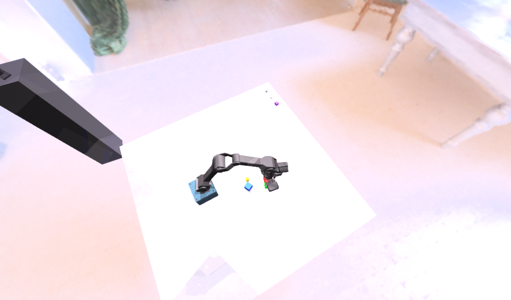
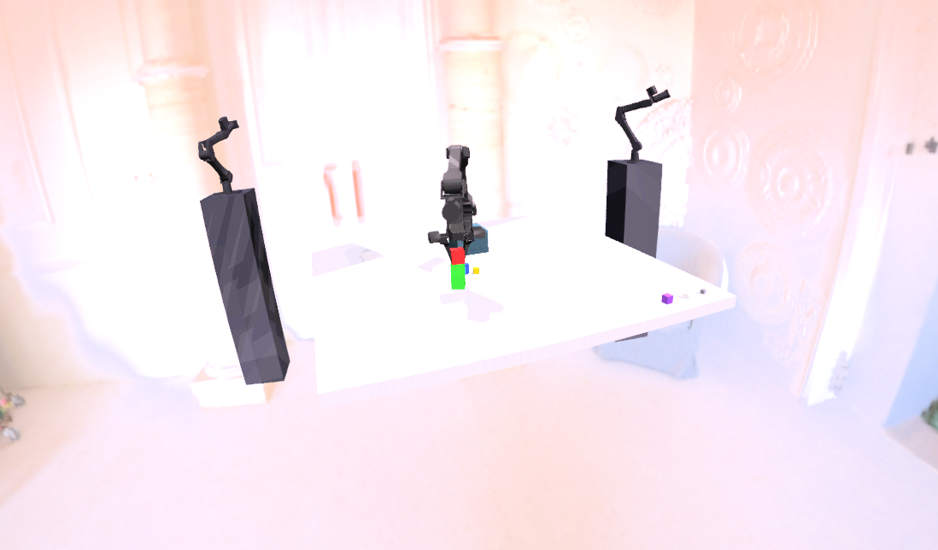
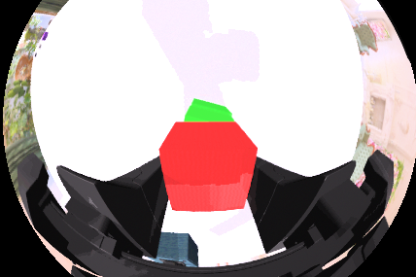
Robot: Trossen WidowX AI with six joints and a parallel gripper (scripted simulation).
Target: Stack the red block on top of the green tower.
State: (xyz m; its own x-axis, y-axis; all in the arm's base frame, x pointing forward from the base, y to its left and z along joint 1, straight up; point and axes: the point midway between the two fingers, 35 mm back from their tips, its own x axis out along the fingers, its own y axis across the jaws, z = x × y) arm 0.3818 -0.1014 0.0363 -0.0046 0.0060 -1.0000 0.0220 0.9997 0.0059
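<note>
The red block lies 1 cm above my gripper tip. From my gripper tip the other things lie so: yellow block 11 cm behind, 9 cm below, 8 cm to the left; blue block 12 cm behind, 8 cm below, 3 cm to the left; purple cube 60 cm to the left, 34 cm ahead, 9 cm below.
</note>
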